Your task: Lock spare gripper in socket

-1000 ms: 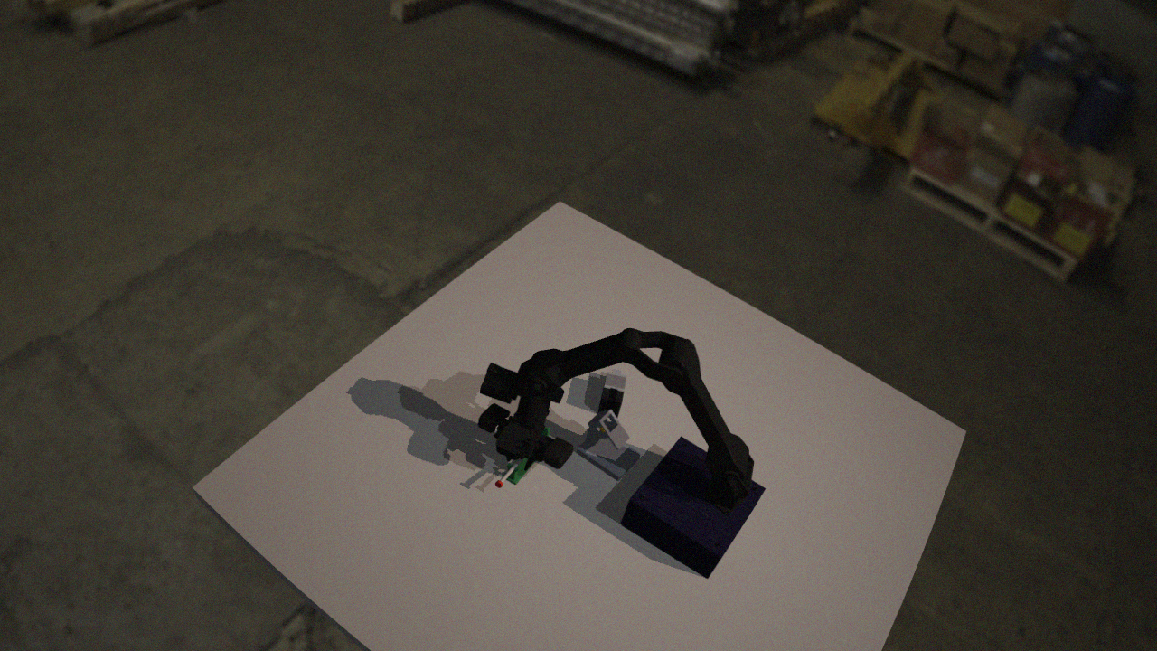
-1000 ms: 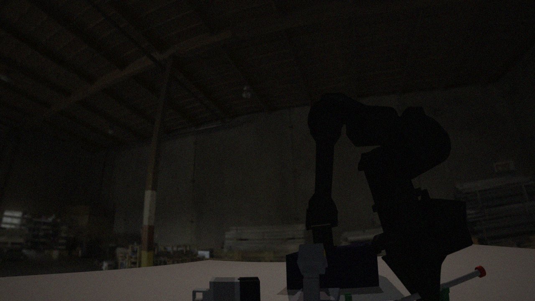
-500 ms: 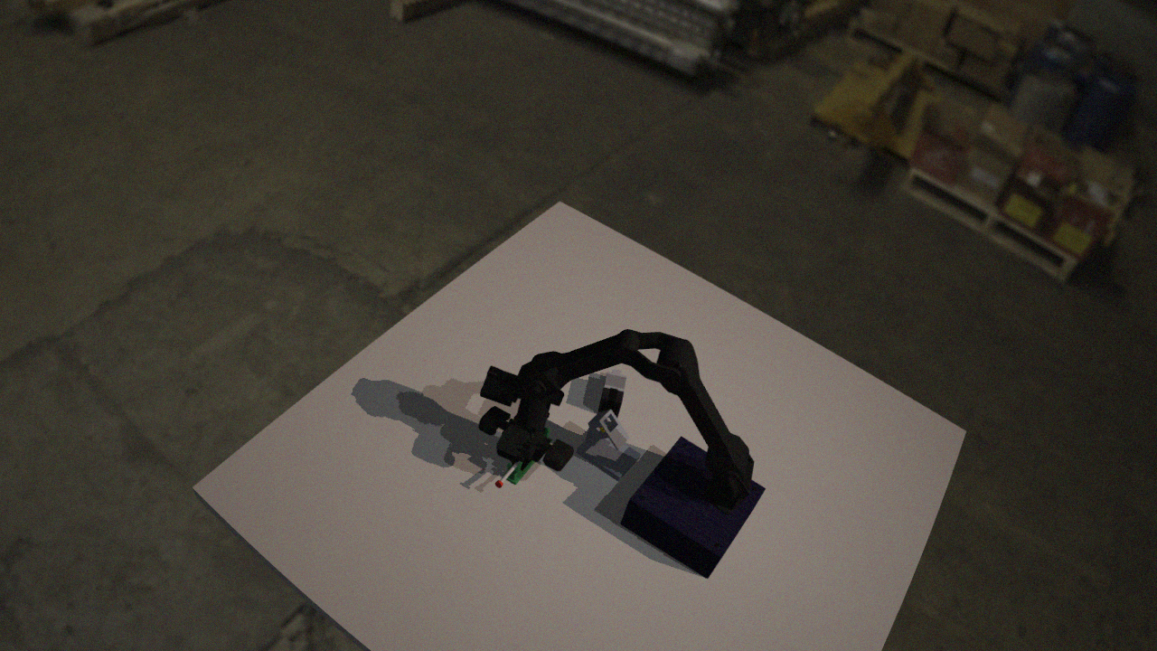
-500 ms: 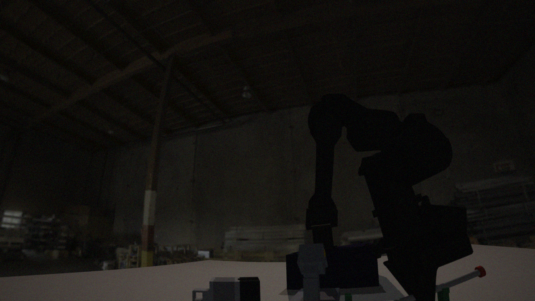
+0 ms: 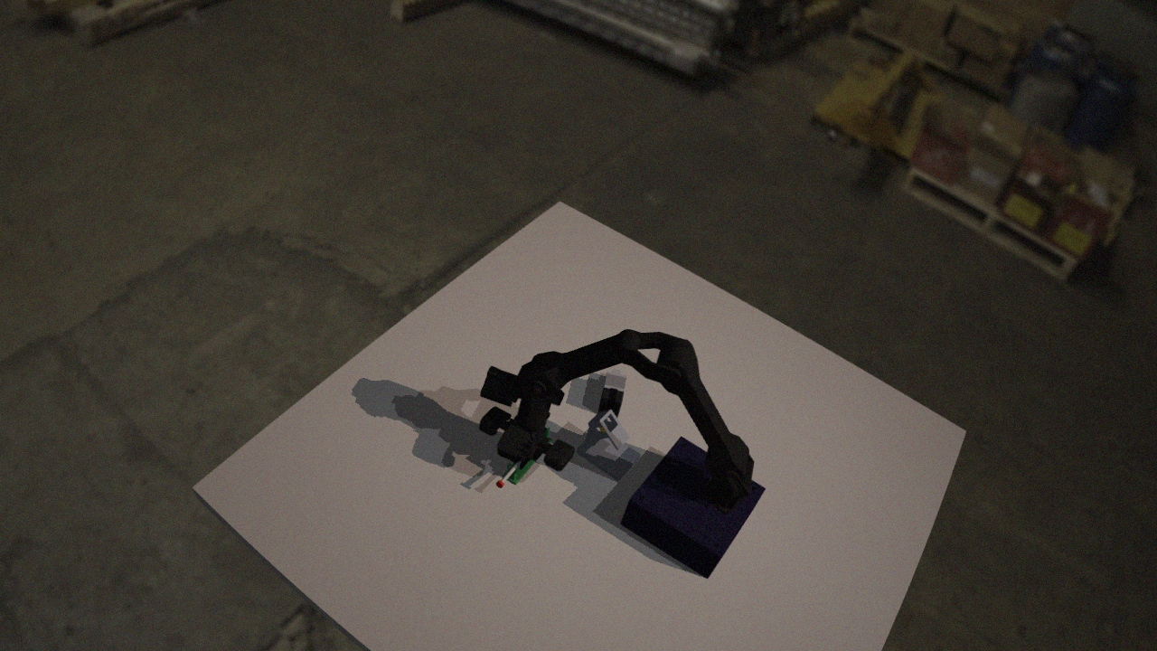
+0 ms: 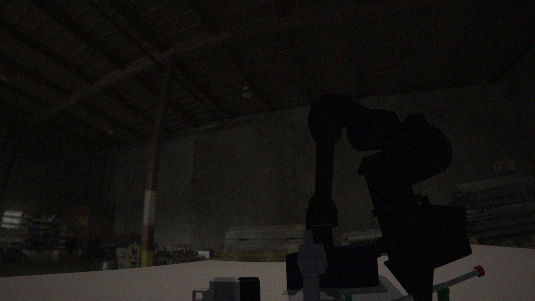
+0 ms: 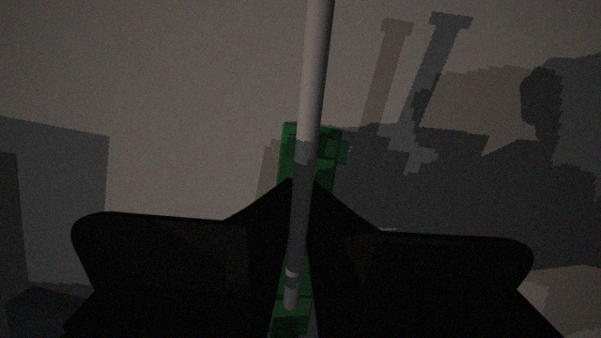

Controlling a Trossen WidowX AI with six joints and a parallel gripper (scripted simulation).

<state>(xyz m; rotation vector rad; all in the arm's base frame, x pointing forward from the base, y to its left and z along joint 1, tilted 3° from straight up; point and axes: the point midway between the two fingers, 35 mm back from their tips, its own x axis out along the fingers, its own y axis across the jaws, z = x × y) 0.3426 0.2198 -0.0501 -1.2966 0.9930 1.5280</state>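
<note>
Now: the green stand 4 cm to the right of my gripper tip, 1 cm ahead of it and 1 cm above it. From my gripper tip the other things lie so: grey mount (17 cm to the right, 7 cm behind, 4 cm above); then spare gripper (29 cm to the right, 2 cm ahead, 1 cm above).
</note>
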